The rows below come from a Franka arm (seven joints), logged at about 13 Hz.
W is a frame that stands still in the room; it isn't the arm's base.
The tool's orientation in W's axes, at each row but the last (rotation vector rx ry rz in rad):
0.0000, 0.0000, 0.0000
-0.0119, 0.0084, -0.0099
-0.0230, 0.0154, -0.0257
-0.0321, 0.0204, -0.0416
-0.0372, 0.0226, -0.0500
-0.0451, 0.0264, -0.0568
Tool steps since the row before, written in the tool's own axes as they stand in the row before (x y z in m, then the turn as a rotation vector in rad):
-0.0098, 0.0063, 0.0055, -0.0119, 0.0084, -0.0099
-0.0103, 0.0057, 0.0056, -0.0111, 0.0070, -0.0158
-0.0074, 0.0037, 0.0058, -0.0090, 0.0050, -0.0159
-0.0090, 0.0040, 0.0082, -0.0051, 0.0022, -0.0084
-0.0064, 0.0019, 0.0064, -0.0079, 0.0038, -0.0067
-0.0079, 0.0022, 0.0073, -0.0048, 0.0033, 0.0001
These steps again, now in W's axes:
-0.0098, 0.0063, 0.0055, -0.0119, 0.0084, -0.0099
-0.0102, 0.0059, 0.0056, -0.0112, 0.0069, -0.0158
-0.0072, 0.0040, 0.0058, -0.0091, 0.0049, -0.0159
-0.0087, 0.0046, 0.0082, -0.0052, 0.0021, -0.0084
-0.0061, 0.0025, 0.0065, -0.0079, 0.0039, -0.0067
-0.0076, 0.0030, 0.0074, -0.0046, 0.0036, 0.0001

